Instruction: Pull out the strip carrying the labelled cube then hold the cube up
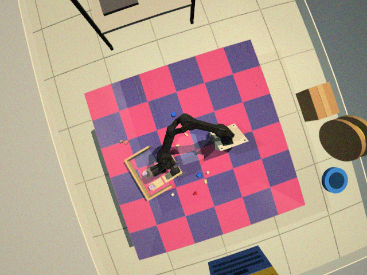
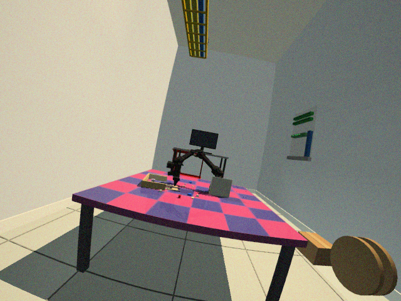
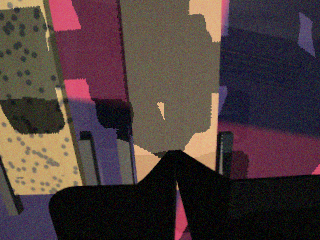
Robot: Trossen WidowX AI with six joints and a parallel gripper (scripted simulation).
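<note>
The strip is 9 cm ahead of my gripper tip and 3 cm to the left of it. The rest, counted from my gripper tip: red piece (27 cm to the left, 12 cm behind, 1 cm above).
</note>
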